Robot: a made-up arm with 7 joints. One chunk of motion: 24 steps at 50 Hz.
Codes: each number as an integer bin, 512 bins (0 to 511) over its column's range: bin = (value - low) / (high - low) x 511, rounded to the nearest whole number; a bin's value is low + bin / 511 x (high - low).
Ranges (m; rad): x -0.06..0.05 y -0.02..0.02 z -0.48..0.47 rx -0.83..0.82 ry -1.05..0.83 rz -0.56..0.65
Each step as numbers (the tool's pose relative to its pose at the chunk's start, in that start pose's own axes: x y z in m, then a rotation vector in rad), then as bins.
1 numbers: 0.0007 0.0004 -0.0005 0.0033 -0.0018 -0.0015
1 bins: 282 261 258 258 285 236
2 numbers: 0.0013 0.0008 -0.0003 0.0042 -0.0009 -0.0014
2 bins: 285 266 258 258 285 236
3 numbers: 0.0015 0.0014 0.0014 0.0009 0.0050 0.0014
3 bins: 286 273 259 257 287 237
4 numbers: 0.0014 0.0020 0.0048 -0.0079 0.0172 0.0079
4 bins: 285 281 261 255 290 240
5 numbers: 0.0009 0.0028 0.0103 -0.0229 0.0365 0.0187
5 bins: 283 291 264 250 295 244
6 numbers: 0.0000 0.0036 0.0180 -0.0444 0.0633 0.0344
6 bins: 279 301 268 243 303 251
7 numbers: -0.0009 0.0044 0.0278 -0.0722 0.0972 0.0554
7 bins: 275 312 273 235 312 260
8 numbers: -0.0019 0.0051 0.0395 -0.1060 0.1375 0.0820
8 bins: 270 321 279 224 323 271
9 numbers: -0.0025 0.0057 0.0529 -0.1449 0.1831 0.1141
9 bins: 267 328 287 212 335 285
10 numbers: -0.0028 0.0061 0.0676 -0.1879 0.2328 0.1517
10 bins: 266 333 295 199 349 301
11 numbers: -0.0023 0.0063 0.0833 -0.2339 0.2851 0.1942
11 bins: 268 336 303 185 363 319
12 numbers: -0.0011 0.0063 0.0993 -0.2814 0.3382 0.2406
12 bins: 274 336 312 170 377 338
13 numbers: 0.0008 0.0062 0.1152 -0.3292 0.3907 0.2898
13 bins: 282 335 320 155 392 359
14 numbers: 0.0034 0.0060 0.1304 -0.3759 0.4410 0.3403
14 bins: 295 332 328 141 405 380
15 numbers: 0.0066 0.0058 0.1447 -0.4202 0.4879 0.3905
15 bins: 309 330 336 127 418 401
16 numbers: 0.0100 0.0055 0.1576 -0.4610 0.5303 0.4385
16 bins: 325 326 343 114 430 422
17 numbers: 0.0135 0.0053 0.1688 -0.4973 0.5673 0.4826
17 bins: 341 323 349 103 440 440
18 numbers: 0.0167 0.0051 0.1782 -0.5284 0.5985 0.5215
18 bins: 356 321 354 93 448 457
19 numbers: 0.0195 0.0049 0.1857 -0.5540 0.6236 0.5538
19 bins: 369 318 358 85 455 470
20 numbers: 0.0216 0.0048 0.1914 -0.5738 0.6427 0.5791
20 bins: 379 317 361 79 460 481
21 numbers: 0.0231 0.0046 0.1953 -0.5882 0.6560 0.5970
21 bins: 386 314 363 75 464 489
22 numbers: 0.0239 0.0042 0.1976 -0.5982 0.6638 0.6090
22 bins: 390 309 364 72 466 494
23 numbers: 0.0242 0.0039 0.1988 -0.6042 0.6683 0.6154
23 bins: 391 305 365 70 467 496
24 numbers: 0.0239 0.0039 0.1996 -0.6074 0.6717 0.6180
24 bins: 390 305 366 69 468 497
